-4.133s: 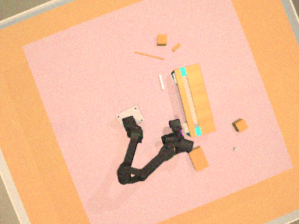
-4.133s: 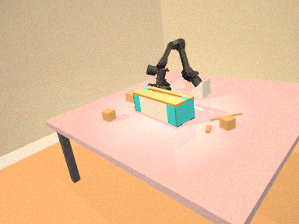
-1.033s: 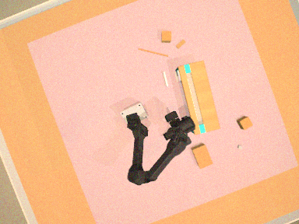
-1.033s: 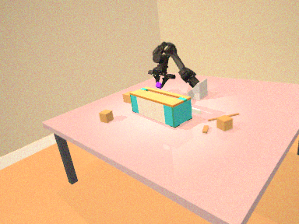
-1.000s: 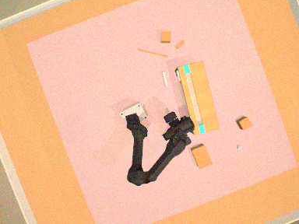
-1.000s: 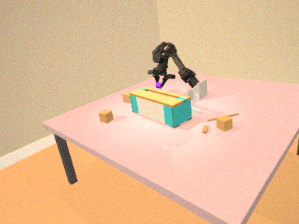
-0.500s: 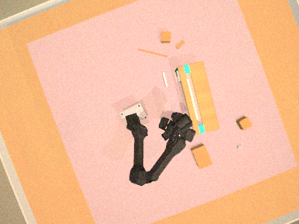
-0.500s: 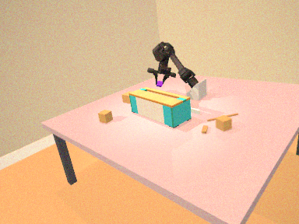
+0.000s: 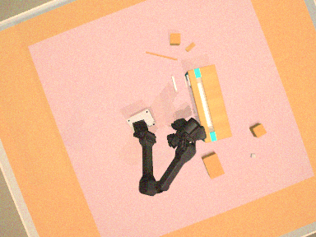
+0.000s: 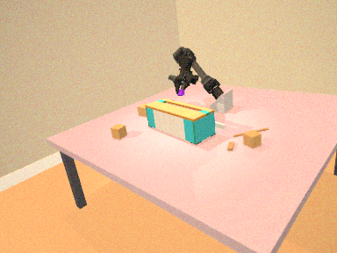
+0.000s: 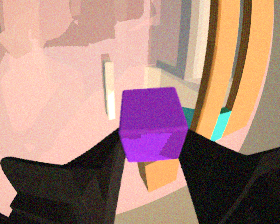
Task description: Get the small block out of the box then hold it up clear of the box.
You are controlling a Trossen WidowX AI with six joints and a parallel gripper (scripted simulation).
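Now: the purple block 1 cm to the left of my gripper tip and 1 cm above it. Also, from my gripper tip: chip 15 cm ahead, 46 cm to the left, 14 cm below; thin stick 2 cm behind, 46 cm to the left, 14 cm below.
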